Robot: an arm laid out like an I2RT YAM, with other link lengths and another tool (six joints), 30 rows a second.
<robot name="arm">
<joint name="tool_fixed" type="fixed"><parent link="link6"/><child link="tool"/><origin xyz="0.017 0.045 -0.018" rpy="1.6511 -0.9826 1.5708"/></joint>
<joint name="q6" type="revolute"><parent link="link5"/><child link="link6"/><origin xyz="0.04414 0 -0.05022"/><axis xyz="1 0 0"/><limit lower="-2.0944" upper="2.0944"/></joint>
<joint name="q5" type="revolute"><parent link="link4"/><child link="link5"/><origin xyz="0.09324 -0.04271 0.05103"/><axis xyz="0 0 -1"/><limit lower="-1.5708" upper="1.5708"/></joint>
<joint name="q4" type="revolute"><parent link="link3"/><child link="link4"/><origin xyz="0.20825 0.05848 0.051"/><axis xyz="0 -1 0"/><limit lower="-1.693" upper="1.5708"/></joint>
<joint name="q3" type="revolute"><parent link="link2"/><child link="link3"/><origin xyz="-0.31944 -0.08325 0"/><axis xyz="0 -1 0"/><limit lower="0" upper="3.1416"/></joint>
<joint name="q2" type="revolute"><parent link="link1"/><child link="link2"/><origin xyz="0.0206 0.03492 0.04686"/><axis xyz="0 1 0"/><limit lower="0" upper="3.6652"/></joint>
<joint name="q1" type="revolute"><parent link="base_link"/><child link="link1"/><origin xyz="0 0 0.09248"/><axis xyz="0 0 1"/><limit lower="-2.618" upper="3.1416"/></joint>
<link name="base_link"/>
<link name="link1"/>
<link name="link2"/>
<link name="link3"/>
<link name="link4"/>
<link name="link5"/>
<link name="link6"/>
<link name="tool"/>
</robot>
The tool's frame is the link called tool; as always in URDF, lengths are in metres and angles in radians.
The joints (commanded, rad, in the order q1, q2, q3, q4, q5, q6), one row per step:
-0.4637, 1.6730, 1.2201, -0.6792, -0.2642, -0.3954
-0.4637, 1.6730, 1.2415, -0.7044, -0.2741, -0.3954
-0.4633, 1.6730, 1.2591, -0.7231, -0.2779, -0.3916
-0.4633, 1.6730, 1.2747, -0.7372, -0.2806, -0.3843
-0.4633, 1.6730, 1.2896, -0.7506, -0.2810, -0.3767
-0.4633, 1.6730, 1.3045, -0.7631, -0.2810, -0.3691
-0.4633, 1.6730, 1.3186, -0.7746, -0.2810, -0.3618
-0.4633, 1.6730, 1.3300, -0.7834, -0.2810, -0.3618
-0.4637, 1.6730, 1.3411, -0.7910, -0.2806, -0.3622
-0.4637, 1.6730, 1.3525, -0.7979, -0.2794, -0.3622
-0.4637, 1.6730, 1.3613, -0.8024, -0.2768, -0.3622
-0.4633, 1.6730, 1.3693, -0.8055, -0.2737, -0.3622
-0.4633, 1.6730, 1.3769, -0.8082, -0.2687, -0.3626
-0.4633, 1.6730, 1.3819, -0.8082, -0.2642, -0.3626
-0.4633, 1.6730, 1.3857, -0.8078, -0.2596, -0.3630
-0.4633, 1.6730, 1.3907, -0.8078, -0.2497, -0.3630
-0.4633, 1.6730, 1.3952, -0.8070, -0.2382, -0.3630
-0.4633, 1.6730, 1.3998, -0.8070, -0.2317, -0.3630
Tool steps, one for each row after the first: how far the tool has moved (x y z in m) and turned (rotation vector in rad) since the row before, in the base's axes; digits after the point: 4 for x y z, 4 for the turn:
0.0004, 0.0004, 0.0048, 0.0097, -0.0006, 0.0042
0.0007, 0.0001, 0.0039, 0.0054, -0.0003, -0.0013
0.0010, -0.0001, 0.0036, 0.0051, -0.0020, -0.0052
0.0009, -0.0002, 0.0034, 0.0034, -0.0010, -0.0065
0.0010, -0.0002, 0.0034, 0.0026, -0.0016, -0.0066
0.0009, -0.0002, 0.0033, 0.0024, -0.0019, -0.0063
0.0006, -0.0003, 0.0025, -0.0012, -0.0023, 0.0000
0.0006, -0.0005, 0.0025, -0.0021, -0.0030, -0.0002
0.0008, -0.0004, 0.0025, -0.0030, -0.0035, -0.0005
0.0007, -0.0005, 0.0019, -0.0040, -0.0028, -0.0011
0.0008, -0.0004, 0.0017, -0.0047, -0.0031, -0.0010
0.0007, -0.0006, 0.0016, -0.0064, -0.0024, -0.0019
0.0007, -0.0006, 0.0010, -0.0058, -0.0027, -0.0020
0.0005, -0.0005, 0.0008, -0.0057, -0.0019, -0.0018
0.0007, -0.0009, 0.0008, -0.0101, -0.0005, -0.0046
0.0007, -0.0010, 0.0007, -0.0115, -0.0002, -0.0053
0.0006, -0.0007, 0.0009, -0.0072, -0.0015, -0.0030

